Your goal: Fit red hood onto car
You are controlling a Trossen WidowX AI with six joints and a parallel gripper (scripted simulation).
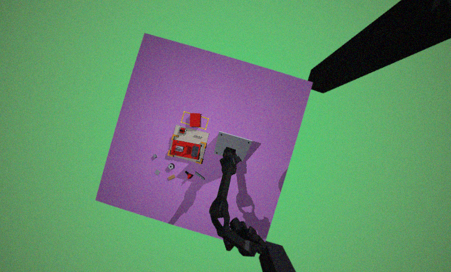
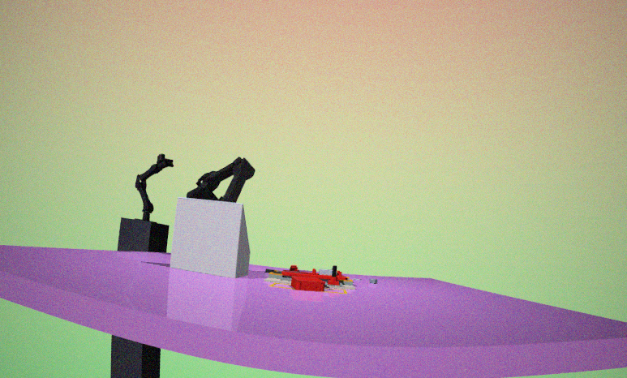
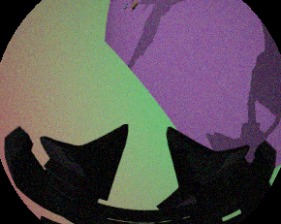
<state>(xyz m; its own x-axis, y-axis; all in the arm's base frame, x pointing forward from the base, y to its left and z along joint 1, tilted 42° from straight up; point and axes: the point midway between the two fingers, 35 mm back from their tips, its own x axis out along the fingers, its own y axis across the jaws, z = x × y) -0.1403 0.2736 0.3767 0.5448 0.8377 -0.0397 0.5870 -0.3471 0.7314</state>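
The red hood is 420 mm ahead of my gripper tip, 600 mm to the right of it and 170 mm below it.
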